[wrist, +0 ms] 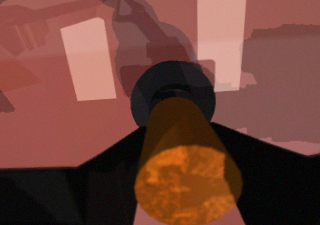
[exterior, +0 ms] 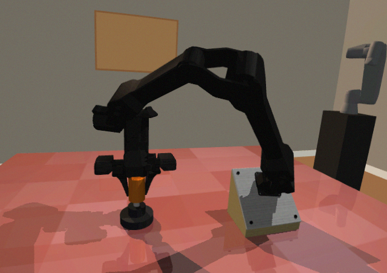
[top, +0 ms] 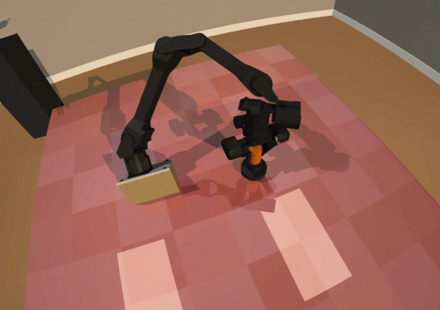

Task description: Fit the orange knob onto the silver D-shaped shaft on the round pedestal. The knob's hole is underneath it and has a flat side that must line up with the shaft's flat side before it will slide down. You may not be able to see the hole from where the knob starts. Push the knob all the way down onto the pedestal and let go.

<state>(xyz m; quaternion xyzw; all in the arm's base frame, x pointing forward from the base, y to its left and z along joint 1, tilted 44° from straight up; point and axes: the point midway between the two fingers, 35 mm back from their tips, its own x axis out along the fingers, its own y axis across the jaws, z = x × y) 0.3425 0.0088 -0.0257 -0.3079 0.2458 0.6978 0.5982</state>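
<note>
Right now the orange knob is 3 cm above my gripper tip. The rest, counted from my gripper tip: pedestal: 4 cm below.
</note>
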